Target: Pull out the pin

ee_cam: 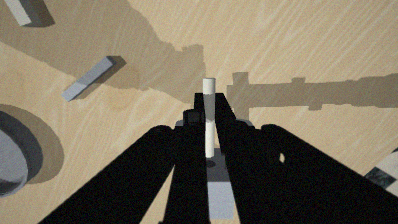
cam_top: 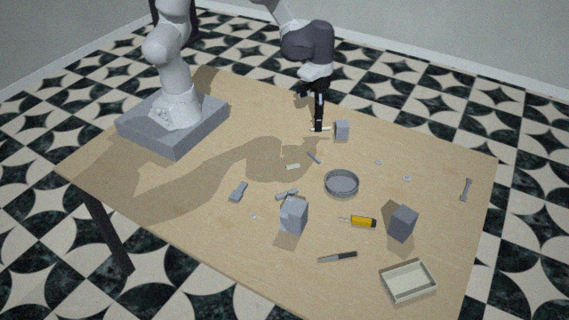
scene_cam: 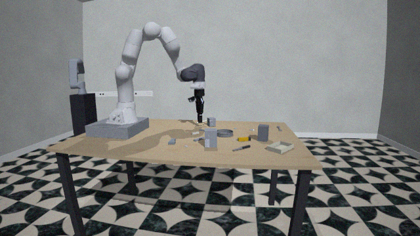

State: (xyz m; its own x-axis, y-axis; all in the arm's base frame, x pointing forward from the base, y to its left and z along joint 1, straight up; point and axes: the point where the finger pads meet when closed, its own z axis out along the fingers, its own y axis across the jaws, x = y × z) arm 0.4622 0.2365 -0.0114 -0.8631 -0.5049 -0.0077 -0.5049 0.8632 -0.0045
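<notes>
The small grey block is 8 cm ahead of my hand, 5 cm to the left of it and 3 cm below it. From my hand the other things lie so: round grey dish (19 cm ahead, 20 cm to the right, 5 cm below); then short grey bar (5 cm ahead, 12 cm to the right, 6 cm below); then cream pin (1 cm ahead, 1 cm to the left, 3 cm below).
</notes>
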